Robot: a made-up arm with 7 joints. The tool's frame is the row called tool.
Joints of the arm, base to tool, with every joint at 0 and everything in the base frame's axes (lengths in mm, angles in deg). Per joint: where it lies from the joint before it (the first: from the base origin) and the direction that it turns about. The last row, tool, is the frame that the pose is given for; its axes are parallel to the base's.
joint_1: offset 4 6 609 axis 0 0 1
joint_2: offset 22 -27 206 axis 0 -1 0
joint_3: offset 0 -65 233 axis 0 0 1
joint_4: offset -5 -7 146 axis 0 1 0
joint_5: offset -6 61 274 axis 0 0 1
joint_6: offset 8 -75 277 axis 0 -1 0
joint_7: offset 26 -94 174 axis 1 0 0
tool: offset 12 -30 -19
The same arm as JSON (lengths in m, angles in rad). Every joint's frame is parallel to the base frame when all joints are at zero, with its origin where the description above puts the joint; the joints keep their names.
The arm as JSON. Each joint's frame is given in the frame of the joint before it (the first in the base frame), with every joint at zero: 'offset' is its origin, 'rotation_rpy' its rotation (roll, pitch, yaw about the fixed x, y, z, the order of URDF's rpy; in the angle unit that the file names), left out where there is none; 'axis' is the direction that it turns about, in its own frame. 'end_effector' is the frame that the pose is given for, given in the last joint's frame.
{"length_unit": "m", "angle_unit": "rad", "chain": [{"id": "joint_1", "offset": [0.004, 0.006, 0.609], "axis": [0.0, 0.0, 1.0]}, {"id": "joint_2", "offset": [0.022, -0.027, 0.206], "axis": [0.0, -1.0, 0.0]}, {"id": "joint_3", "offset": [0.0, -0.065, 0.233], "axis": [0.0, 0.0, 1.0]}, {"id": "joint_4", "offset": [-0.005, -0.007, 0.146], "axis": [0.0, 1.0, 0.0]}, {"id": "joint_5", "offset": [-0.006, 0.061, 0.274], "axis": [0.0, 0.0, 1.0]}, {"id": "joint_6", "offset": [0.008, -0.075, 0.277], "axis": [0.0, -1.0, 0.0]}, {"id": "joint_7", "offset": [0.026, -0.094, 0.174], "axis": [1.0, 0.0, 0.0]}], "end_effector": {"offset": [0.012, -0.03, -0.019]}}
